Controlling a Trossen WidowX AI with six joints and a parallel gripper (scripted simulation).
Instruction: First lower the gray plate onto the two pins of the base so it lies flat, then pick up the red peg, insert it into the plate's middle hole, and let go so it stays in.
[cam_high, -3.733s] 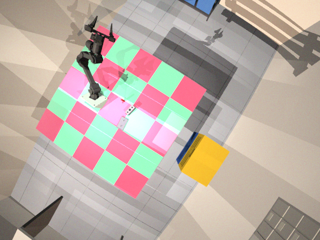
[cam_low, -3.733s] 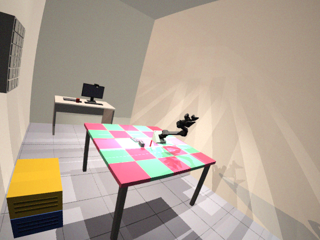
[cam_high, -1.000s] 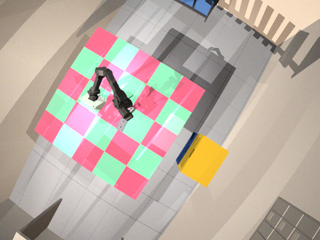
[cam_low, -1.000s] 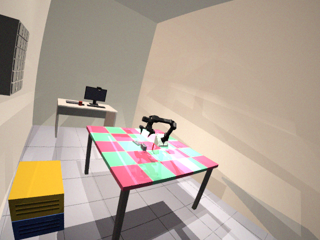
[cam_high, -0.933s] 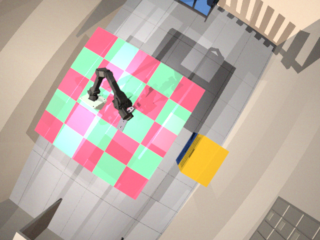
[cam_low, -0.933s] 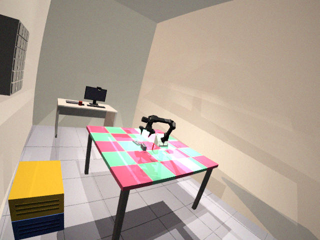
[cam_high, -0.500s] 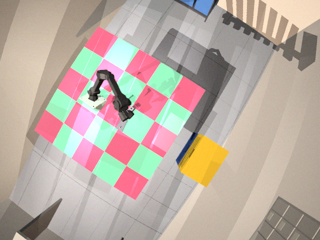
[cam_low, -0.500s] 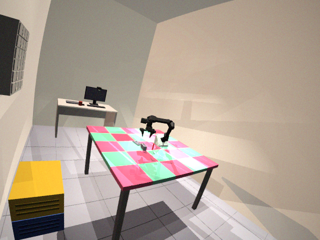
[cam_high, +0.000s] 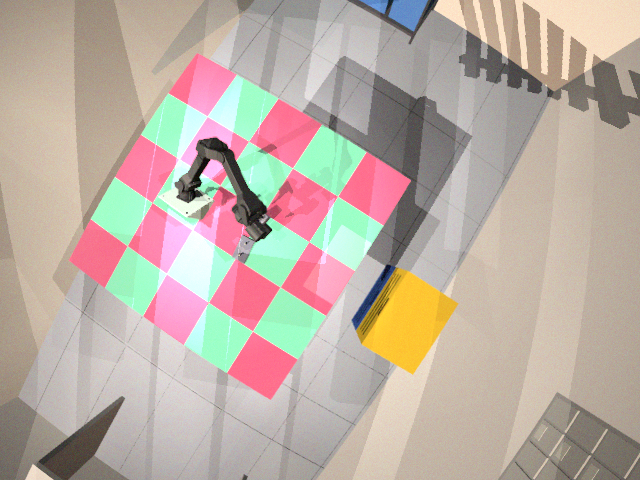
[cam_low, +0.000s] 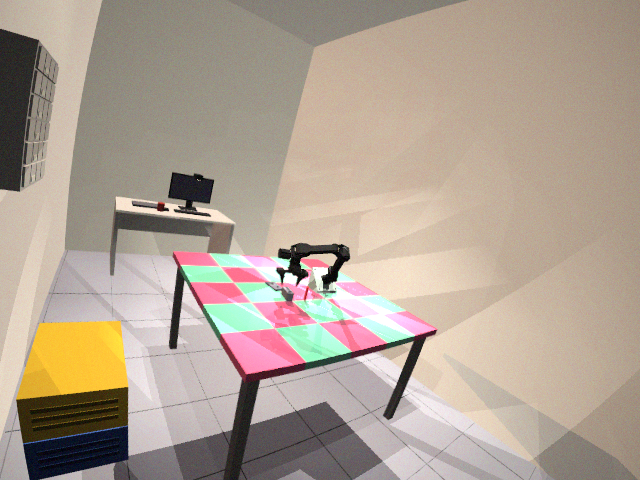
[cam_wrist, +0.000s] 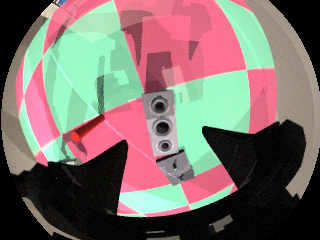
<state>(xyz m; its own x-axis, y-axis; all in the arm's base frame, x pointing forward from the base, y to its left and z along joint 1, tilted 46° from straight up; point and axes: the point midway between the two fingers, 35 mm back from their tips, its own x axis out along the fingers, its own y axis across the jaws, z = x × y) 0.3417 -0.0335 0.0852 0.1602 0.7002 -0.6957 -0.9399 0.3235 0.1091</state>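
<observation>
Right now the gray plate is 40 mm below my gripper tip. The rest, counted from my gripper tip: dark base (20 mm behind, 150 mm to the right, 70 mm below); then red peg (100 mm behind, 50 mm to the left, 30 mm below).
</observation>
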